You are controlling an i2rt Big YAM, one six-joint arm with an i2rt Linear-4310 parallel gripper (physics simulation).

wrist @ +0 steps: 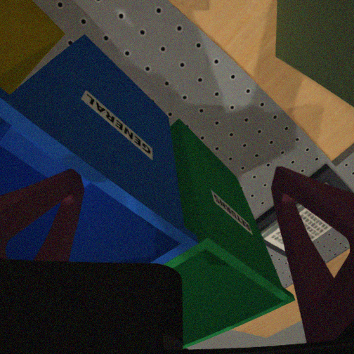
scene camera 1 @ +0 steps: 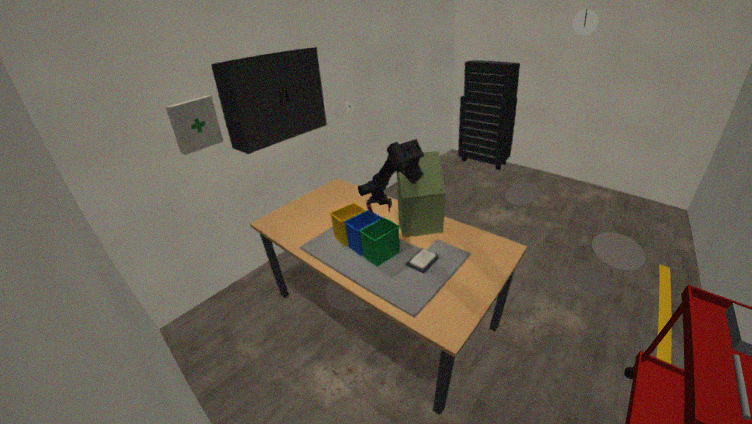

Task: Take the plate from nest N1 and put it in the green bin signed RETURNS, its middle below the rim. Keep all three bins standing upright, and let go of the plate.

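Places are measured from the arm's base along level axes (x left, y back, z up), in metres.
Where they show: gripper, between the fingertips: point(scene camera 1: 380, 213); arm's base, origin of its link: point(scene camera 1: 411, 172).
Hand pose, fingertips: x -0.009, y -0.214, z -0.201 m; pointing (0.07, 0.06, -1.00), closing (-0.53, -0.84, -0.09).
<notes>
Things, the pixels of their top centre, and the offset from my fingertips. Level surfaces: height alone.
- light plate, centre of its top: point(scene camera 1: 423, 257) dx +0.309, dy +0.065, dz -0.153 m
- dark square nest, centre of its top: point(scene camera 1: 423, 259) dx +0.309, dy +0.065, dz -0.164 m
- green bin, centre of its top: point(scene camera 1: 379, 228) dx +0.126, dy -0.087, dz +0.001 m
- blue bin, centre of its top: point(scene camera 1: 363, 219) dx -0.002, dy -0.115, dz +0.001 m
- yellow bin, centre of its top: point(scene camera 1: 347, 211) dx -0.136, dy -0.145, dz +0.001 m
- table, height of its surface: dz -0.192 m
- grey perforated mat, height of its surface: dz -0.182 m
The light plate point(scene camera 1: 423, 258) point(wrist: 317, 223) lies in a dark square nest point(scene camera 1: 421, 270) on the mat; the right finger covers part of it in the wrist view. No N1 mark is legible. The green bin point(scene camera 1: 380, 245) point(wrist: 207, 200) stands upright, its RETURNS sign point(wrist: 231, 212) showing in the wrist view, and its inside looks empty where visible. The blue bin point(scene camera 1: 356, 238) point(wrist: 50, 90) and the yellow bin point(scene camera 1: 339, 227) point(wrist: 25, 40) stand upright beside it in a row. My gripper point(scene camera 1: 380, 207) point(wrist: 177, 177) is open and empty, above the bins and away from the plate.
A tall olive-green box point(scene camera 1: 422, 213) point(wrist: 320, 45) stands on the table point(scene camera 1: 489, 252) behind the mat, close to the arm and the nest. The grey perforated mat point(scene camera 1: 363, 281) point(wrist: 215, 80) lies under the bins and the nest. A red cart point(scene camera 1: 688, 337) stands at the far right.
</notes>
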